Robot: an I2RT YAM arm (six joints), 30 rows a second.
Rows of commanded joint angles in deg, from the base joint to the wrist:
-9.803, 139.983, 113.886, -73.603, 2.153, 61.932
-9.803, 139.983, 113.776, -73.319, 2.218, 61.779
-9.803, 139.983, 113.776, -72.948, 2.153, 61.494
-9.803, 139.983, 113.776, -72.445, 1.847, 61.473
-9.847, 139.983, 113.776, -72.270, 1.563, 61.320
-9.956, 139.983, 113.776, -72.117, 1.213, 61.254
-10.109, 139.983, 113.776, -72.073, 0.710, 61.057
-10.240, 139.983, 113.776, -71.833, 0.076, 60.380
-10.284, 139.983, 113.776, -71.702, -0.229, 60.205
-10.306, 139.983, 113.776, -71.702, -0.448, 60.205
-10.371, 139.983, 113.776, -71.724, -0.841, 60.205
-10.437, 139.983, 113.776, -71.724, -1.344, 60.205
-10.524, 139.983, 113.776, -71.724, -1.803, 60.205
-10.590, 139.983, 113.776, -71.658, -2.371, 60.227
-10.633, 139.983, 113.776, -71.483, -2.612, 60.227
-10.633, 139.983, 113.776, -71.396, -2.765, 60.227
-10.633, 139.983, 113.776, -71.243, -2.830, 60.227
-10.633, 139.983, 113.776, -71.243, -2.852, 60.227
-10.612, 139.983, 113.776, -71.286, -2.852, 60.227
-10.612, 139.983, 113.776, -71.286, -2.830, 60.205
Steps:
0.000, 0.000, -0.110, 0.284, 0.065, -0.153
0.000, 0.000, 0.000, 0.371, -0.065, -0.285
0.000, 0.000, 0.000, 0.503, -0.306, -0.021
-0.044, 0.000, 0.000, 0.175, -0.284, -0.153
-0.109, 0.000, 0.000, 0.153, -0.350, -0.066
-0.153, 0.000, 0.000, 0.044, -0.503, -0.197
-0.131, 0.000, 0.000, 0.240, -0.634, -0.677
-0.044, 0.000, 0.000, 0.131, -0.305, -0.175
-0.022, 0.000, 0.000, 0.000, -0.219, 0.000
-0.065, 0.000, 0.000, -0.022, -0.393, 0.000
-0.066, 0.000, 0.000, 0.000, -0.503, 0.000
-0.087, 0.000, 0.000, 0.000, -0.459, 0.000
-0.066, 0.000, 0.000, 0.066, -0.568, 0.022
-0.043, 0.000, 0.000, 0.175, -0.241, 0.000
0.000, 0.000, 0.000, 0.087, -0.153, 0.000
0.000, 0.000, 0.000, 0.153, -0.065, 0.000
0.000, 0.000, 0.000, 0.000, -0.022, 0.000
0.021, 0.000, 0.000, -0.043, 0.000, 0.000
0.000, 0.000, 0.000, 0.000, 0.022, -0.022

